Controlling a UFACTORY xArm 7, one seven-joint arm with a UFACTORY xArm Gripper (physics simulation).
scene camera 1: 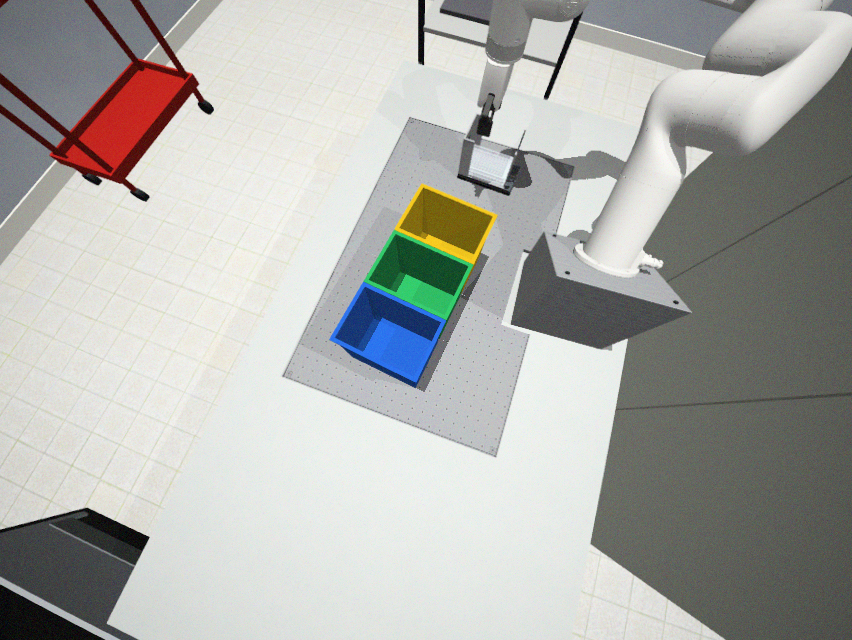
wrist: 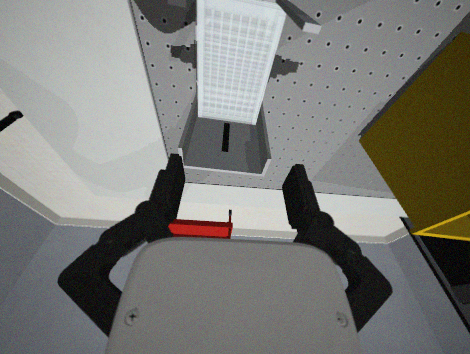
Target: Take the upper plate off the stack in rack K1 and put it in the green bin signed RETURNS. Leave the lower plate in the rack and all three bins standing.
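Places are measured from the arm's base along level axes (x right, y back, z down), in centimetres.
Where they show: gripper, fingertip midpoint: (scene camera 1: pixel 488 120) (wrist: pixel 236 170); arm's base at its link origin: (scene camera 1: pixel 604 261).
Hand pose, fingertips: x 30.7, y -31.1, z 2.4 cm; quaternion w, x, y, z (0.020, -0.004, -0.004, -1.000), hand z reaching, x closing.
Note:
Each offset is from my fingertips to the centre of the thing. Level surfaces: height alone.
The white gridded top plate @(dy +2.4, dx +0.7, dz +13.4 cm) (scene camera 1: pixel 490 165) (wrist: pixel 237 62) sits in rack K1 @(dy +3.4, dx +0.6, dz +10.5 cm) (scene camera 1: pixel 480 183) (wrist: pixel 267 152) at the far end of the pegboard. The lower plate cannot be told apart below it. My gripper (scene camera 1: pixel 484 128) (wrist: pixel 236 170) is open and empty, with its fingers spread wide. It hangs above the rack's far side; in the wrist view the plate lies beyond the fingertips, toward the upper edge. The green bin @(dy -3.5, dx -43.7, dz +8.4 cm) (scene camera 1: pixel 432 267) stands upright between the yellow bin @(dy -1.6, dx -30.8, dz +8.4 cm) (scene camera 1: pixel 454 219) (wrist: pixel 430 140) and the blue bin @(dy -5.4, dx -56.7, dz +8.4 cm) (scene camera 1: pixel 396 344). No signs are readable.
The three bins stand in a close row on the grey pegboard @(dz +17.4 cm) (scene camera 1: pixel 468 385), with the yellow one nearest the rack. The arm's grey base block (scene camera 1: pixel 592 296) is at the table's right. A red cart (scene camera 1: pixel 127 124) (wrist: pixel 200 229) and a black-legged stand (scene camera 1: pixel 421 34) are off the table.

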